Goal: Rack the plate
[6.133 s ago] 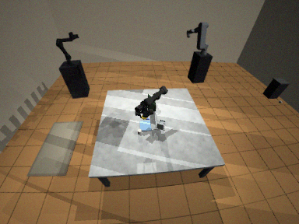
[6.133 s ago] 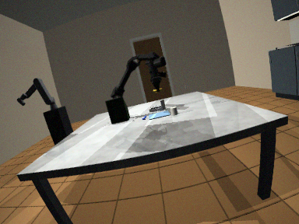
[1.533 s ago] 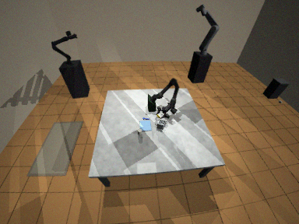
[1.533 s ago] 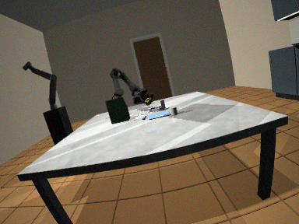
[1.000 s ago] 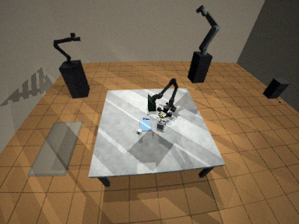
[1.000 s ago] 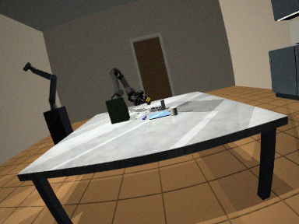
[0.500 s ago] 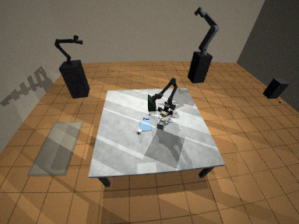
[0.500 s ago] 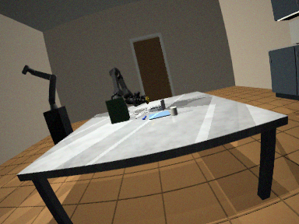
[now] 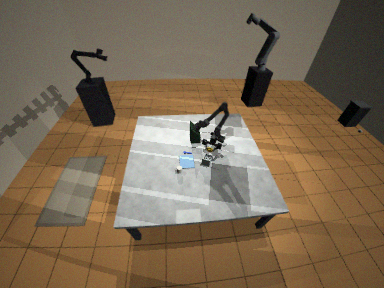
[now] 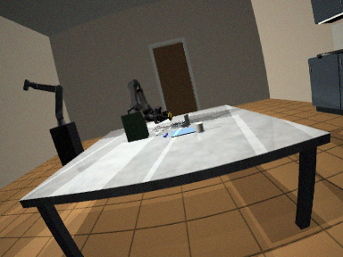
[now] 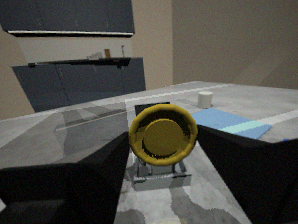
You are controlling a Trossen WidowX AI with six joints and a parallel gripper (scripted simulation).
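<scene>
The grey dish rack lies 5 cm ahead of my gripper tip, 3 cm to the right of it and 6 cm below it. The rest, counted from my gripper tip: light blue mat 3 cm ahead, 22 cm to the right, 8 cm below; then yellow plate 1 cm behind; then blue spoon 8 cm behind, 20 cm to the right, 8 cm below.
</scene>
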